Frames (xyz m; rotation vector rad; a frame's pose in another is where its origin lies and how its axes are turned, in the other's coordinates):
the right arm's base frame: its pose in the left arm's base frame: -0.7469 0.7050 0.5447 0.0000 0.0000 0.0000
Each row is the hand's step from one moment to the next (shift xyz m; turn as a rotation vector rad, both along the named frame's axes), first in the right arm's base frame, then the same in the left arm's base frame.
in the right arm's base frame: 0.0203 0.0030 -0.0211 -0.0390 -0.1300 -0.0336
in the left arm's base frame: 0.0203 0.0030 -0.0211 -0.0390 -0.1300 -0.0336
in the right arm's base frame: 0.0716 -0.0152 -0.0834 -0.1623 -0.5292 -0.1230
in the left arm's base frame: 0.0716 -0.0152 -0.0834 -0.1623 -0.5292 -0.1230
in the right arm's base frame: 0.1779 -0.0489 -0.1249 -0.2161 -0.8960 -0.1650
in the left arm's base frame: 0.1779 -0.0489 -0.1249 -0.2161 -0.8960 -0.1650
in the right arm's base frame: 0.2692 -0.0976 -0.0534 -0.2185 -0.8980 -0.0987
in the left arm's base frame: 0.2692 -0.0976 -0.0534 -0.2185 -0.8980 -0.0987
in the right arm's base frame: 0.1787 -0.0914 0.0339 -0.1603 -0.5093 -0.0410
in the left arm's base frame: 0.1787 -0.0914 0.0339 -0.1603 -0.5093 -0.0410
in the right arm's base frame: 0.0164 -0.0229 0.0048 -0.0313 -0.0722 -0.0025
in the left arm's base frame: 0.0164 -0.0229 0.0048 -0.0313 -0.0722 -0.0025
